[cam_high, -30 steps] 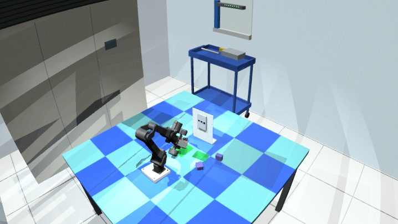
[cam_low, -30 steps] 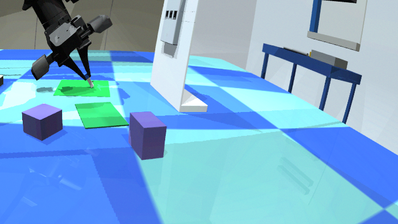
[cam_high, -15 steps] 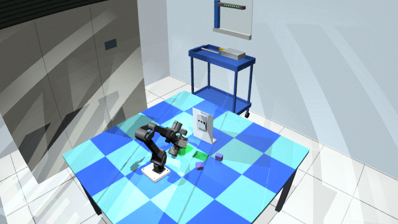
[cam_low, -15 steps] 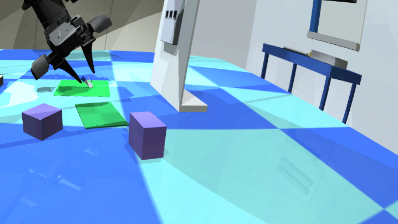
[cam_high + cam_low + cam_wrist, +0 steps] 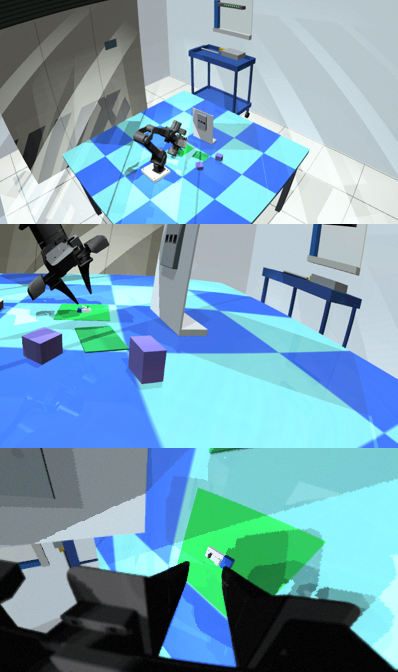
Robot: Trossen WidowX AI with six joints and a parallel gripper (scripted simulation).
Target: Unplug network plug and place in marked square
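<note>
My gripper tip is now 20 mm above the blue network plug. Also, from my gripper tip: white upright panel (160 mm ahead, 80 mm to the right, 80 mm above); bright green square (30 mm below).
</note>
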